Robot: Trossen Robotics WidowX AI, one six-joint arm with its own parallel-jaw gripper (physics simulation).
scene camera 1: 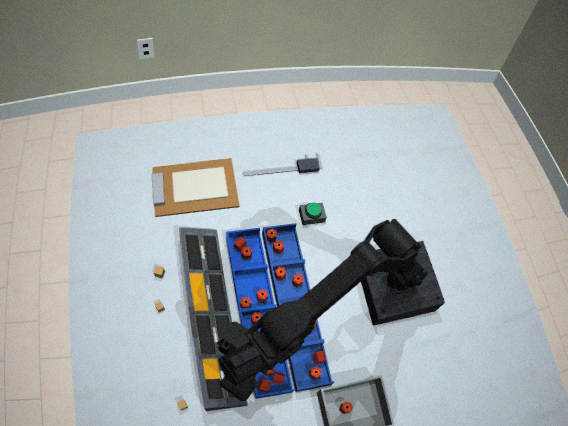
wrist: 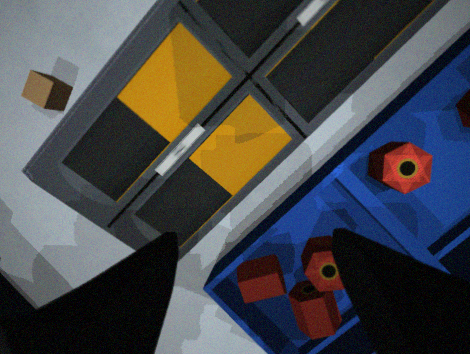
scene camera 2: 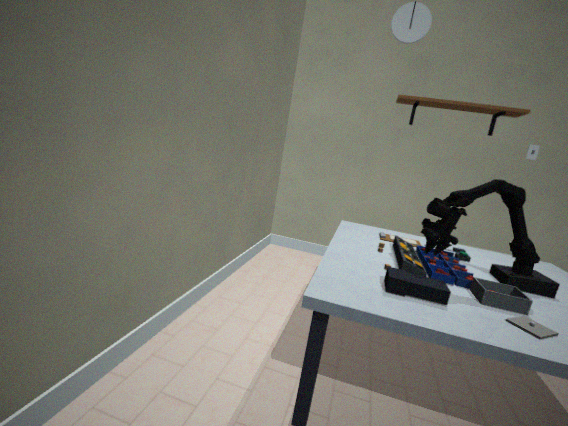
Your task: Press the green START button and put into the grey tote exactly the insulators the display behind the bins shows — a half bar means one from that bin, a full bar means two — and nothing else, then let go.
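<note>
The green START button stands beyond the blue bins. The display shows a full yellow bar in the left column, second row, and half bars in both end cells; other visible cells are dark. The end bin by the display holds three red insulators. One insulator lies in the grey tote. My gripper is open and empty, above the display's end and that bin's corner. Its fingers are hidden in scene camera 1.
Other blue bins hold more insulators, such as this one. Small wooden blocks lie behind the display. A clipboard and caliper lie to one side. A black box and flat plate are near the table edge.
</note>
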